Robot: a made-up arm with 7 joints.
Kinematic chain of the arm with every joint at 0, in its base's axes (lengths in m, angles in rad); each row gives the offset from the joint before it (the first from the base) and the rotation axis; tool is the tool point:
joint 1: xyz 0 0 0.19 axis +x
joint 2: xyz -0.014 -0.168 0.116 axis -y
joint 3: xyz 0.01 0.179 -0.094 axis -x
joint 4: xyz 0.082 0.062 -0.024 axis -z
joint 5: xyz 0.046 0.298 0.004 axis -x
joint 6: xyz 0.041 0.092 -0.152 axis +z
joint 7: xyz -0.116 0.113 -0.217 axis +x
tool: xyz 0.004 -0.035 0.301
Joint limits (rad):
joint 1: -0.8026..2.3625
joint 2: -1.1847..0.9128
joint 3: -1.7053..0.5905
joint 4: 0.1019..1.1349
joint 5: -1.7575..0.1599
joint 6: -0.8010..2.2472
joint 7: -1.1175..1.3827
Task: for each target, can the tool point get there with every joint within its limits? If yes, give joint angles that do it. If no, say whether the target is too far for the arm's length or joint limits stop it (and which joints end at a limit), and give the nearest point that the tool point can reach.
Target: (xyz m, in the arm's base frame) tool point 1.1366 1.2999 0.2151
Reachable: no: too far | nearest point 0.6725 0.7607 0.2185 | short by 0.711 m
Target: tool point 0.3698 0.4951 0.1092
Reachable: yes | joints -0.2948 0.1130 0.1933 0.8754 -0.9606 0.6517 -0.4840
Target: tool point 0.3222 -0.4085 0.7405
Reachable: yes | joints 1.3290 0.7520 -0.2742 0.9174 -0.4966 0.1123 -0.4212
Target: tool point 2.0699 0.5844 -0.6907
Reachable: no: too far | nearest point 0.8539 0.3073 -0.1455 | short by 1.361 m
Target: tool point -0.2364 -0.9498 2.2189
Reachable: no: too far | nearest point -0.0522 -0.4191 1.0853 | short by 1.265 m
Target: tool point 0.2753 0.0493 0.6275
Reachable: yes | joints 0.2964 -0.1631 -1.1711 0.4178 -1.0019 0.0826 0.2258
